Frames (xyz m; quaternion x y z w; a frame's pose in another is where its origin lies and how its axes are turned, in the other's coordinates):
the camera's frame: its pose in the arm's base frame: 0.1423 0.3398 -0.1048 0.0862 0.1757 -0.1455 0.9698
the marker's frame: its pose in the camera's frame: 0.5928 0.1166 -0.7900 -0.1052 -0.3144 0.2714 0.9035
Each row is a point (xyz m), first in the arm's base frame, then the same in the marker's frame.
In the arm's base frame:
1: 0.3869 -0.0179 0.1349
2: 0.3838 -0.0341 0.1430
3: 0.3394 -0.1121 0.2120
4: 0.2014 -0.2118 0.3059
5: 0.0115 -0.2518 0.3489
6: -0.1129 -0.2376 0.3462
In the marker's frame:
1: 0.1585 -0.5537 1.1355
2: 0.1540 -0.5694 1.1441
3: 0.1142 -0.6401 1.2230
4: -0.0099 -0.7120 1.3542
5: -0.1822 -0.7097 1.4534
6: -0.2941 -0.6666 1.4892

